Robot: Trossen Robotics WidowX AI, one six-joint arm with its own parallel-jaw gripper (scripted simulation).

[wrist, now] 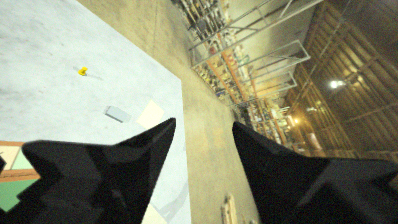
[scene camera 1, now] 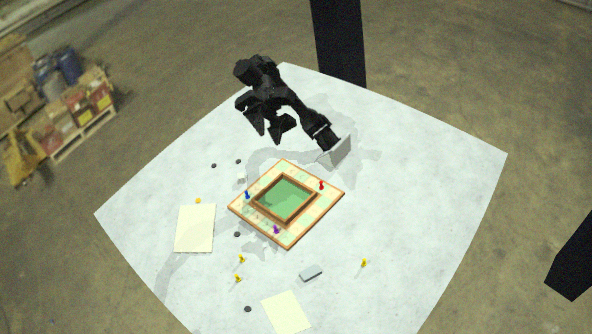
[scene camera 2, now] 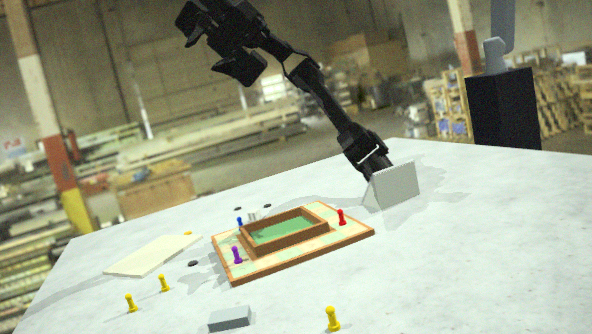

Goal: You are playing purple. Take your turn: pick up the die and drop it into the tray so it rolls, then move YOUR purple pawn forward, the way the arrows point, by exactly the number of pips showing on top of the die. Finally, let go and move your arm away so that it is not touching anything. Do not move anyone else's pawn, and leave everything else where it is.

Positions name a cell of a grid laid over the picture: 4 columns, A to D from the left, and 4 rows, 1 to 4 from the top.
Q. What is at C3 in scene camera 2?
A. A green tray.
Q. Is my gripper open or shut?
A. Open.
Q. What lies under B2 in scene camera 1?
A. My gripper.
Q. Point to a green tray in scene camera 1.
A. B3
